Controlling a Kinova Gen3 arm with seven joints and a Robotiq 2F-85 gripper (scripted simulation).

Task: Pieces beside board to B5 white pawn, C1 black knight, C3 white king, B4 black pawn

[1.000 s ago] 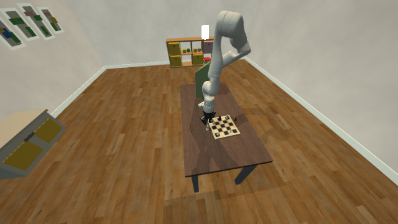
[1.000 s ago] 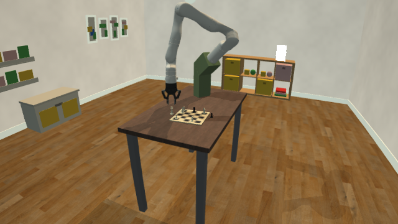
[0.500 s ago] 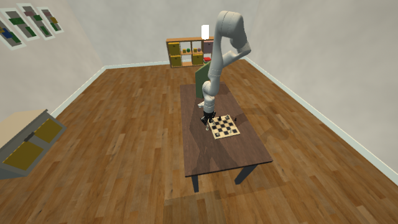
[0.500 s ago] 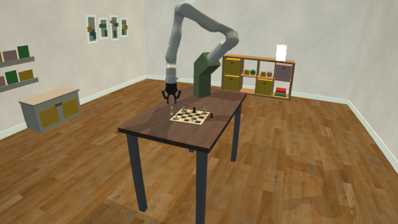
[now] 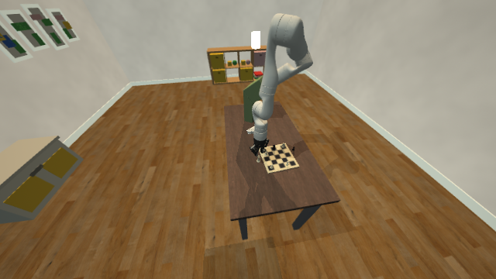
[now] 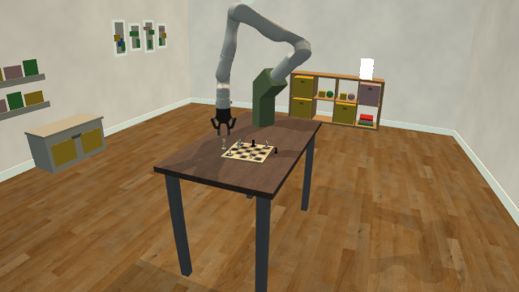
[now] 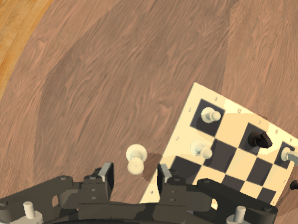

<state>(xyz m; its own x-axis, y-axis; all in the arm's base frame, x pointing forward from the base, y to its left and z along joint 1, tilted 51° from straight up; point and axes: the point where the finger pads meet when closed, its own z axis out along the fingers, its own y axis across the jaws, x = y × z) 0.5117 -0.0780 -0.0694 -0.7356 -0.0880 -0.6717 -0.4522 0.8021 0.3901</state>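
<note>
Now: the white king 60 mm below my hand. Round my hand: black pawn 80 mm behind, 270 mm to the left, 80 mm below; then black knight 100 mm behind, 120 mm to the left, 70 mm below; then chessboard 20 mm behind, 140 mm to the left, 90 mm below.
</note>
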